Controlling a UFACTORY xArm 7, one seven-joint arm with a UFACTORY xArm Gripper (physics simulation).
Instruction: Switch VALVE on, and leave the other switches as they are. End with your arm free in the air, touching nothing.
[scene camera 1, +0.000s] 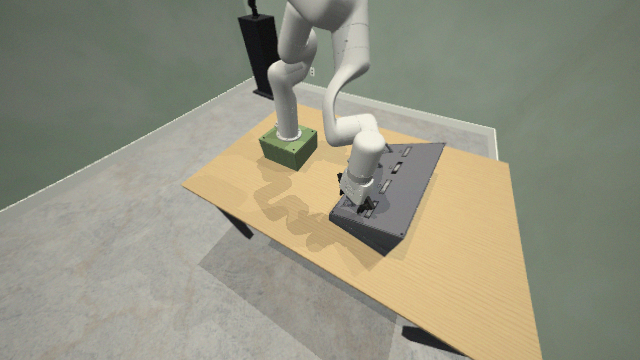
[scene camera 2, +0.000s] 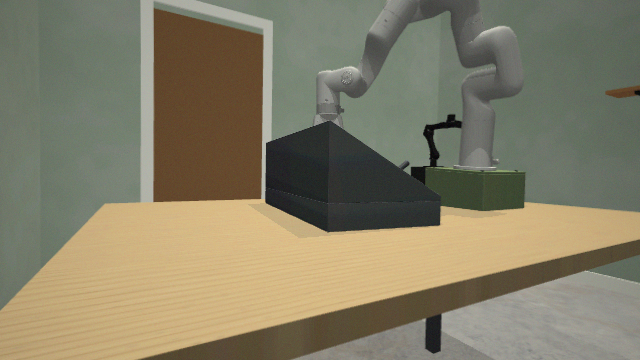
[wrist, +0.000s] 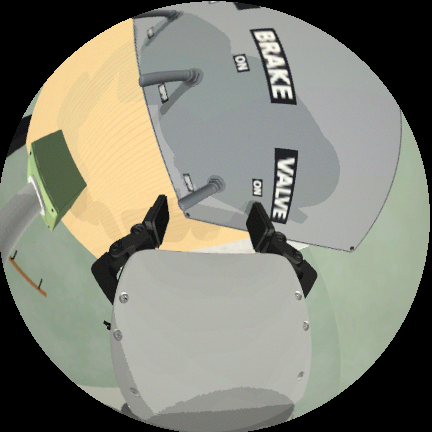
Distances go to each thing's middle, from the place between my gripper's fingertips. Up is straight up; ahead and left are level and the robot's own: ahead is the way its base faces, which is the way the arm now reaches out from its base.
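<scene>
Picture the grey sloped switch panel (scene camera 2: 323, 175): my gripper's 19 cm to the right of it and 9 cm short of it, and it's sitting 4 cm above the panel.
</scene>
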